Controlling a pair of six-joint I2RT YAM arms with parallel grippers.
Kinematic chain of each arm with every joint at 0, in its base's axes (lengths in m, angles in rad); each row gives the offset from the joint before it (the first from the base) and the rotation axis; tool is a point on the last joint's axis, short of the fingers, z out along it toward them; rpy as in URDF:
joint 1: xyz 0 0 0.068 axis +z
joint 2: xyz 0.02 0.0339 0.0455 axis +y
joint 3: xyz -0.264 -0.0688 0 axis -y
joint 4: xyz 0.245 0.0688 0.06 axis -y
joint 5: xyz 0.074 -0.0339 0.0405 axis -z
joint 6: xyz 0.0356 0 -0.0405 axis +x
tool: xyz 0 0 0 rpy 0 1.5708 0
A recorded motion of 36 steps. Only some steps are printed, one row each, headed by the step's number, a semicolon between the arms.
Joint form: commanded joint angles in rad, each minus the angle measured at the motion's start. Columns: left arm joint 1, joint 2, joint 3, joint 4, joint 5, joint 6; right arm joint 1, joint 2, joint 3, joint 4, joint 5, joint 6.
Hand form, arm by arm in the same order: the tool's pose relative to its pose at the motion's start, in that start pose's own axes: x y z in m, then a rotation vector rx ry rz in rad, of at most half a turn. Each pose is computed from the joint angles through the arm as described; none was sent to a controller.
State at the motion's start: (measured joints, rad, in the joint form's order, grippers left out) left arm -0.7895 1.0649 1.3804 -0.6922 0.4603 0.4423; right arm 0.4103 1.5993 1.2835 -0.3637 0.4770 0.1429
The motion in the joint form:
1: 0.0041 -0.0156 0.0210 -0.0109 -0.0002 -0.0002; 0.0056 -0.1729 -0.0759 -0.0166 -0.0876 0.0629
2: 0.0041 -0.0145 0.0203 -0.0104 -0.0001 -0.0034; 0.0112 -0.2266 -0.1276 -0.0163 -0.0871 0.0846
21: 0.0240 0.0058 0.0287 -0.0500 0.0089 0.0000; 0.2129 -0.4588 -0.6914 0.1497 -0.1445 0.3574
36: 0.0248 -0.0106 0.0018 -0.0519 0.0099 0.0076; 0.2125 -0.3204 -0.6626 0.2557 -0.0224 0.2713
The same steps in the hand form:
1: -0.0060 -0.0013 -0.0094 -0.0138 -0.0197 0.0099; 0.0000 -0.0179 -0.0444 -0.1036 -0.0573 0.0936
2: -0.0058 -0.0011 -0.0089 -0.0132 -0.0187 0.0061; 0.0095 -0.0223 -0.0537 -0.1088 -0.0589 0.1132
21: -0.0006 0.0030 -0.0052 -0.0034 0.0239 -0.0203; 0.1568 0.0022 -0.0684 -0.2822 0.1157 0.1924
36: 0.0049 0.0002 -0.0058 0.0017 0.0336 -0.0187; 0.1534 0.0153 -0.0460 -0.1708 0.0633 0.1062

